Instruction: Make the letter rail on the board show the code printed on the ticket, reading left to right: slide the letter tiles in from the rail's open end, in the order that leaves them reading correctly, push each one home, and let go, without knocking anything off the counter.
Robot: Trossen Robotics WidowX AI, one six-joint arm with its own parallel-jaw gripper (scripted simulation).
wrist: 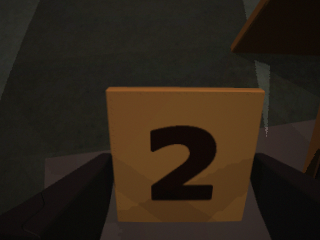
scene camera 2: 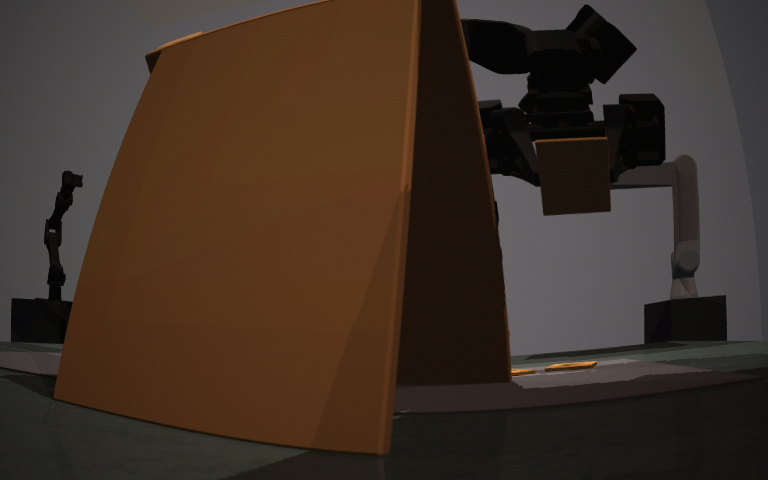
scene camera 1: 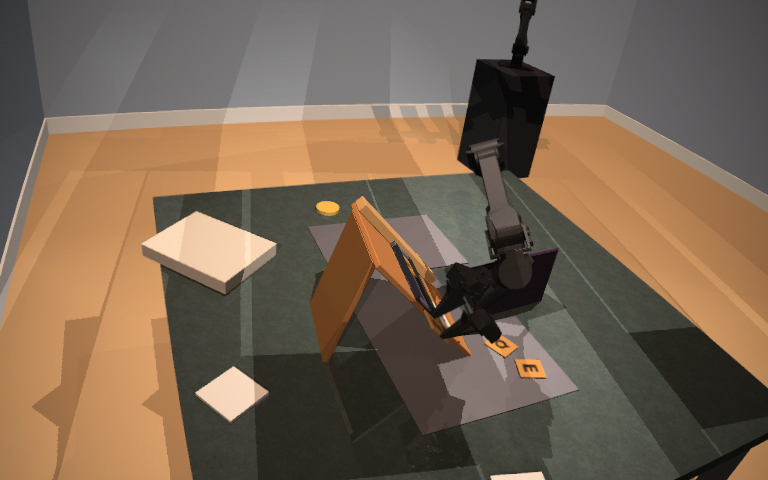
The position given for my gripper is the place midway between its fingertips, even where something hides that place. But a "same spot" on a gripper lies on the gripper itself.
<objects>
my gripper: wrist; scene camera 2; scene camera 1 436, 327
cream box: scene camera 1 212, 252; not seen in the wrist view (out of frame); not seen in scene camera 2 (out of frame)
same spot on my gripper: [wrist: 82, 198] = [scene camera 2: 608, 145]
</objects>
